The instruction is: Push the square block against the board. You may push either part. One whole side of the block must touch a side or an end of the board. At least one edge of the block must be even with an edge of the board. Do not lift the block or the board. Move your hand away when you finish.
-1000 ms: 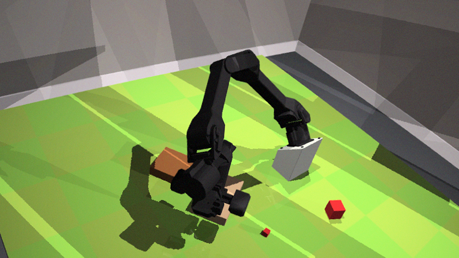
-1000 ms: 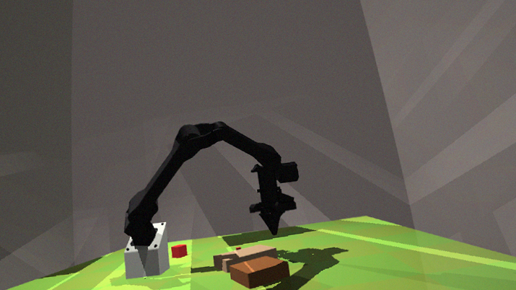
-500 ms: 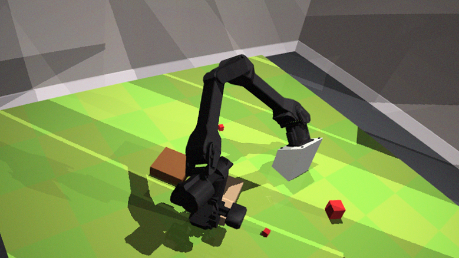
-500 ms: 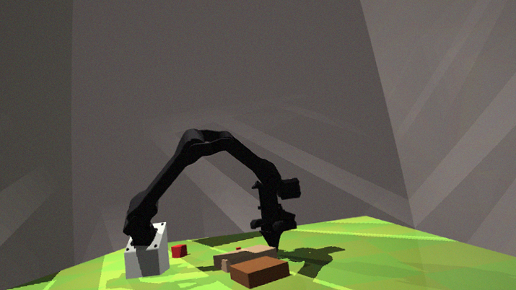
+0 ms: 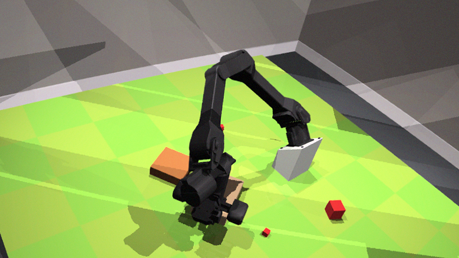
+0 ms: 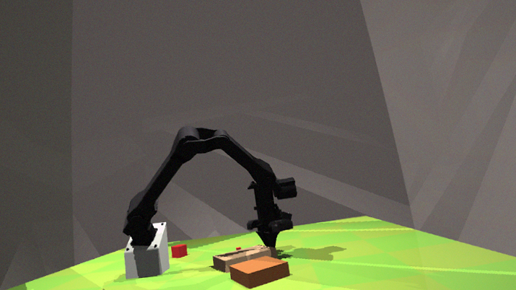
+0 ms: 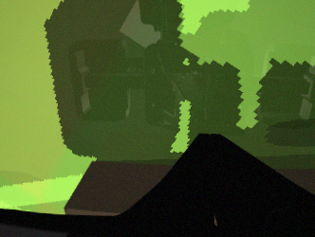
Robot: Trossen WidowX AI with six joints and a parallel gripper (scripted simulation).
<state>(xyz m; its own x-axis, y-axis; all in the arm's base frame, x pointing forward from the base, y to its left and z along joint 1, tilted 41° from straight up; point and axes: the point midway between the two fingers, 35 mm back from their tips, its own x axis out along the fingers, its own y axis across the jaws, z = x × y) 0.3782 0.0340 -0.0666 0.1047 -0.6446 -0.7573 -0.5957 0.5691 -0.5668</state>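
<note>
Now: gripper tip 70 mm past the tan board, 60 mm to the left of it and 10 mm below it. From my gripper tip the other things lie so: larger red cube 370 mm behind, 140 mm to the left, 10 mm above; square block 10 mm behind, 210 mm to the right, 10 mm above.
</note>
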